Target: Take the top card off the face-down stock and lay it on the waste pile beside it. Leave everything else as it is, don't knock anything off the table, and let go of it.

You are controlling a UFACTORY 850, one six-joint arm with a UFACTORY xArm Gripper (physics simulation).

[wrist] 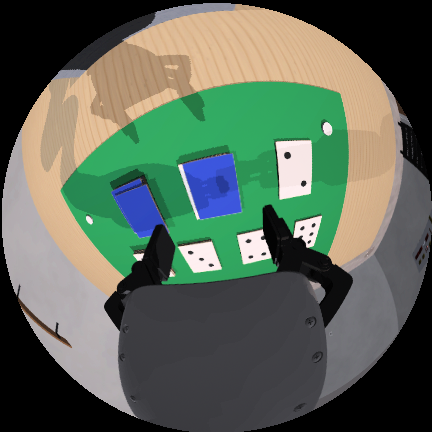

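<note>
The face-down stock point(138, 211) is a blue-backed stack at the left of the green mat, with a slightly offset card edge at its far end. Beside it, at the middle, a blue-backed card point(214, 187) lies flat on the waste pile point(189, 192), whose white face shows as a strip along the left edge. My gripper point(214, 227) is open and empty, with its fingers wide apart. It hangs above the mat, on the near side of the waste pile, apart from both piles. The left finger overlaps the near right corner of the stock in the view.
A white two-dot card point(295, 172) lies right of the waste pile. A near row holds a three-dot card point(200, 256), a partly hidden card point(246, 255) and a right-hand card point(307, 230). White discs point(326, 128) point(89, 219) lie near the side edges of the green mat point(250, 110).
</note>
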